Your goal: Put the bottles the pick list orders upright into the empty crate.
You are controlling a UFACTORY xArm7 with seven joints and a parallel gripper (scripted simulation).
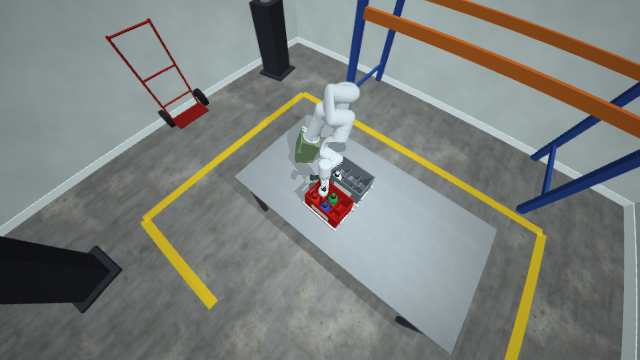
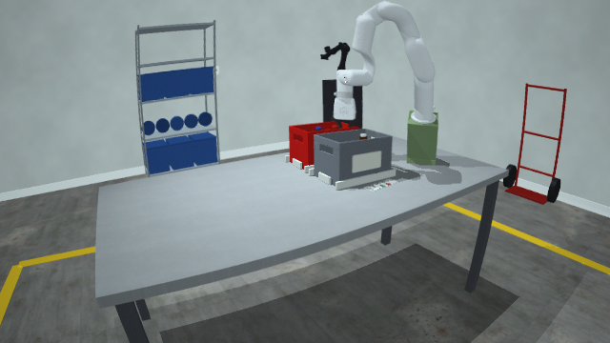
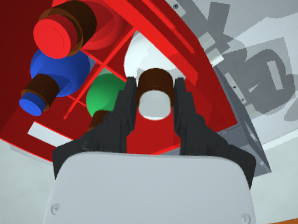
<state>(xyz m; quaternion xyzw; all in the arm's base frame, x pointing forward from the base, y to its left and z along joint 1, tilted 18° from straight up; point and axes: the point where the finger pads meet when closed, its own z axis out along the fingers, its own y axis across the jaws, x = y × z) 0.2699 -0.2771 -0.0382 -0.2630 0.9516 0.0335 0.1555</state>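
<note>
The red bottle lies 9 cm to the right of my hand, 7 cm below it and 2 cm behind it. From my hand the other things lie so: red crate: 8 cm ahead, 7 cm below, 6 cm to the right; then green-labelled bottle: 9 cm ahead, 7 cm below, 2 cm to the right; then blue-capped bottle: 11 cm to the right, 7 cm below, 7 cm ahead.
</note>
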